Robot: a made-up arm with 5 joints.
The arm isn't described. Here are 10 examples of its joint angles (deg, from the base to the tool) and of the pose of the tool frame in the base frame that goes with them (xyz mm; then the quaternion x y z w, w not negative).
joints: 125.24 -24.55 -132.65 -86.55 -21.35
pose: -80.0 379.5 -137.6 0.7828 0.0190 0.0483 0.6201
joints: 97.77 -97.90 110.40 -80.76 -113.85
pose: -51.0 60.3 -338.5 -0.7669 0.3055 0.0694 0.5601
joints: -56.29 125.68 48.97 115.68 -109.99
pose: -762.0 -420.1 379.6 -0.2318 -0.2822 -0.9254 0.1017
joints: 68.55 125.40 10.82 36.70 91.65
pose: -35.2 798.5 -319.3 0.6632 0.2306 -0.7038 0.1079
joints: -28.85 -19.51 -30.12 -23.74 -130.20
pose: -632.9 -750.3 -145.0 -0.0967 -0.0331 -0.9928 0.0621
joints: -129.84 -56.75 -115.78 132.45 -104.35
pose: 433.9 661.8 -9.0 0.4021 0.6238 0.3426 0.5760
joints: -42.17 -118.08 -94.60 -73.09 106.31
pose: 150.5 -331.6 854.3 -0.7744 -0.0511 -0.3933 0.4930
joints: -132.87 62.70 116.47 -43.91 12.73
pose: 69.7 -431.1 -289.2 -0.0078 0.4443 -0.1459 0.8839
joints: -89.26 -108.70 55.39 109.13 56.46
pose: 53.3 -363.8 -59.3 0.2485 0.7999 0.5269 0.1441
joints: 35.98 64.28 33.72 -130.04 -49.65
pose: -453.1 163.1 -279.9 -0.5895 0.7608 0.2560 0.0894
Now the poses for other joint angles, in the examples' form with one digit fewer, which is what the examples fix.
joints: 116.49 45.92 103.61 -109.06 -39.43
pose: 88 340 -125 0.276 0.676 0.607 0.312
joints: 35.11 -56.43 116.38 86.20 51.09
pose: -268 142 -60 0.525 -0.147 0.715 0.438
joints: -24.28 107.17 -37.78 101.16 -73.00
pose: -592 460 -224 -0.084 -0.306 0.657 0.684
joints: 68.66 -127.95 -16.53 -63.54 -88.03
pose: -229 583 22 0.034 0.545 0.127 0.828
